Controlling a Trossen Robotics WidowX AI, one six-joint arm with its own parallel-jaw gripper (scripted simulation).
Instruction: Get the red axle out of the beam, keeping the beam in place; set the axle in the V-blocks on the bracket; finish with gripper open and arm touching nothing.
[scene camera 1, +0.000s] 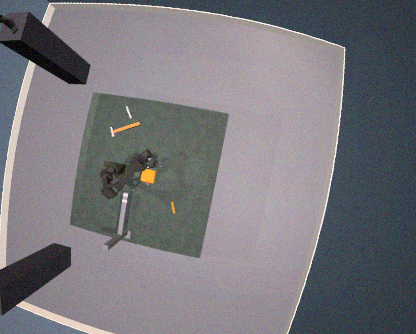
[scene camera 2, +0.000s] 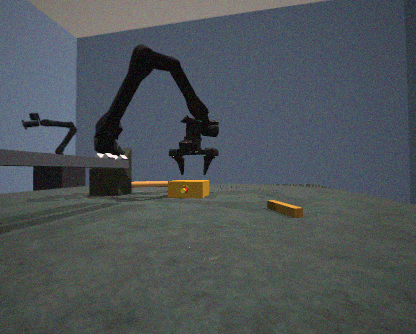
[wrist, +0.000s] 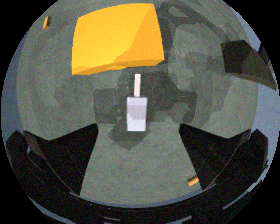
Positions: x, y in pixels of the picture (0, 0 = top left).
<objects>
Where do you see the gripper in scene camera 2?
193, 175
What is the gripper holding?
Nothing.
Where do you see the gripper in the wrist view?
At 139, 128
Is the gripper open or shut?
Open.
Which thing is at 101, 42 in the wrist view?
An orange beam.
</objects>
